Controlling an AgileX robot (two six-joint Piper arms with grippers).
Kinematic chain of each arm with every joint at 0, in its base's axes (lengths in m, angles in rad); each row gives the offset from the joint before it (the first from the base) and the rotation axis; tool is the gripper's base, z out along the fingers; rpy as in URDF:
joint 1: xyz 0 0 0.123 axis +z
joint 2: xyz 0 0 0 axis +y
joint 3: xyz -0.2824 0 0.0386 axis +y
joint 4: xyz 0.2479 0 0.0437 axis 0.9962 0 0.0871
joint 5: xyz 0 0 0 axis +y
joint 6: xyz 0.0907 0 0.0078 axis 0.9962 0 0.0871
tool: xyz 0 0 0 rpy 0 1.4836 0
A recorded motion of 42 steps. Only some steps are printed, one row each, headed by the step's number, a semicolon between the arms.
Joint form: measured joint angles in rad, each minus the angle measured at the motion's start. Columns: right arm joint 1, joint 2, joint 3, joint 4, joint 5, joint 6; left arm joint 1, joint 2, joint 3, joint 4, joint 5, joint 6.
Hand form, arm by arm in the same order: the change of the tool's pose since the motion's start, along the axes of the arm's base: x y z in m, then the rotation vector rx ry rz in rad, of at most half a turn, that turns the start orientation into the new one. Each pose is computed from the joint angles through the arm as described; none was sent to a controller.
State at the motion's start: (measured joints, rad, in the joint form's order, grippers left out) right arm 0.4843 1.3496 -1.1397 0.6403 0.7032 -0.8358; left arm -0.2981 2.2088 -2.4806 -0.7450 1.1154 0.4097
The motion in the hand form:
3: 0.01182 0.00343 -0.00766 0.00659 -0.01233 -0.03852; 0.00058 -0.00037 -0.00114 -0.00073 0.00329 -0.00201
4: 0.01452 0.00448 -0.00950 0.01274 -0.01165 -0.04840; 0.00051 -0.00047 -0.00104 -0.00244 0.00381 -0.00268
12: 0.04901 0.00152 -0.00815 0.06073 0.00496 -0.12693; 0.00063 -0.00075 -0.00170 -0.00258 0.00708 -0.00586
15: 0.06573 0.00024 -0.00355 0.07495 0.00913 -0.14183; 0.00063 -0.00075 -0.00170 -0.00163 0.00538 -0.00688
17: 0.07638 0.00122 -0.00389 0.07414 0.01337 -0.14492; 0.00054 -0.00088 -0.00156 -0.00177 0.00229 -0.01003
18: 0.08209 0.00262 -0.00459 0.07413 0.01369 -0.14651; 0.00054 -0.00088 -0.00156 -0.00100 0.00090 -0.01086
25: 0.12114 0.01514 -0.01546 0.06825 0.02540 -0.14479; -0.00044 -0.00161 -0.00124 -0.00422 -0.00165 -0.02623
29: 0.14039 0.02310 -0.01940 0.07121 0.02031 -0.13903; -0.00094 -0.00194 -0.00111 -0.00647 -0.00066 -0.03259
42: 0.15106 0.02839 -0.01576 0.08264 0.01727 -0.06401; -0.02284 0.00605 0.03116 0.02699 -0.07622 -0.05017
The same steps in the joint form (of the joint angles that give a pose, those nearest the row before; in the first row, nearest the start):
3: 0.0000 0.0368 0.0000 0.0055 -0.0635 0.0000; 0.0000 0.0036 -0.0021 -0.0023 0.0019 0.0000
4: 0.0000 0.0460 0.0000 0.0128 -0.0780 0.0001; 0.0000 0.0036 -0.0021 -0.0042 0.0019 0.0000
12: -0.0606 0.1400 -0.0916 0.0647 -0.0909 0.0015; 0.0000 0.0059 -0.0041 -0.0063 0.0057 0.0000
15: -0.0884 0.1887 -0.1603 0.0771 -0.0676 0.0015; 0.0000 0.0059 -0.0041 -0.0063 0.0057 0.0022
17: -0.0990 0.2249 -0.2011 0.0772 -0.0558 0.0015; 0.0000 0.0060 -0.0042 -0.0088 0.0058 0.0071
18: -0.1015 0.2454 -0.2223 0.0772 -0.0544 0.0015; 0.0000 0.0060 -0.0042 -0.0088 0.0058 0.0089
25: -0.1107 0.3959 -0.3727 0.0753 -0.0373 0.0015; 0.0000 0.0060 -0.0042 -0.0222 0.0126 0.0224
29: -0.1107 0.4726 -0.4619 0.0750 -0.0288 0.0015; 0.0000 0.0060 -0.0042 -0.0283 0.0165 0.0261
42: -0.1218 0.5266 -0.5510 0.1281 0.0477 -0.0703; 0.0000 -0.0703 -0.0040 0.0061 0.0507 0.0456

